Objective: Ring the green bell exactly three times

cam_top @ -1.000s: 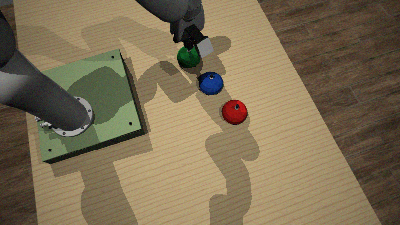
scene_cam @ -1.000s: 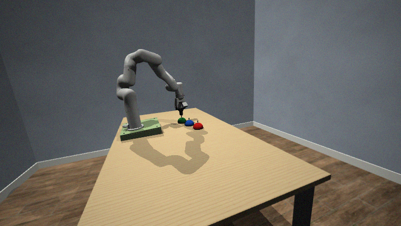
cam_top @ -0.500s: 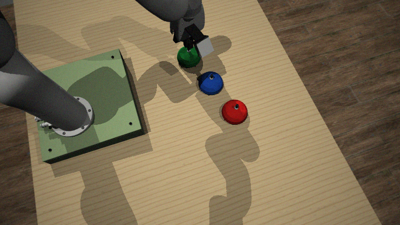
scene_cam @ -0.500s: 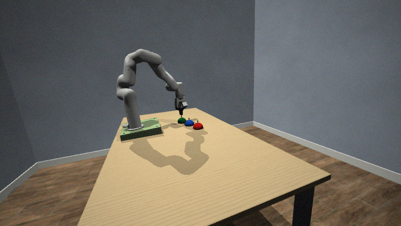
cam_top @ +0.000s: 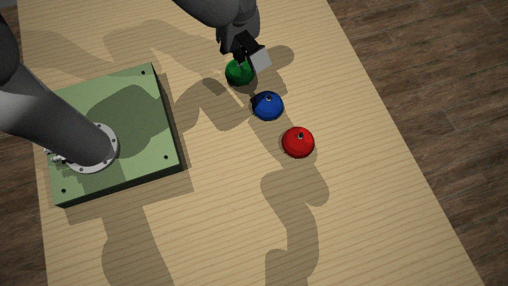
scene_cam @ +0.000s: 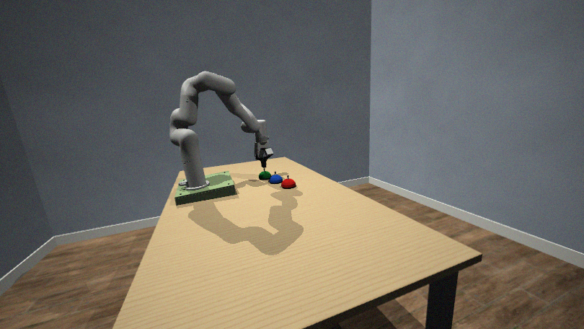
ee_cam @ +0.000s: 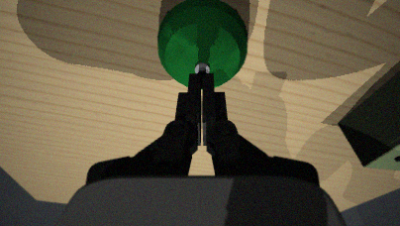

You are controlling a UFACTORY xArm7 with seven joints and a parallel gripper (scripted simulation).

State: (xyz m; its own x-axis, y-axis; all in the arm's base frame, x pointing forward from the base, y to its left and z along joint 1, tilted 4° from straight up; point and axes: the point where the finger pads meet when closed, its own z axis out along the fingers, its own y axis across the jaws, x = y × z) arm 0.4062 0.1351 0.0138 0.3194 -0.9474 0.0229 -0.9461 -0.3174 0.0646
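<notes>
Now: hand 50 mm above the green bell. Round my hand: red bell (250 mm to the right, 80 mm ahead, 50 mm below); blue bell (120 mm to the right, 50 mm below, 40 mm ahead).
</notes>
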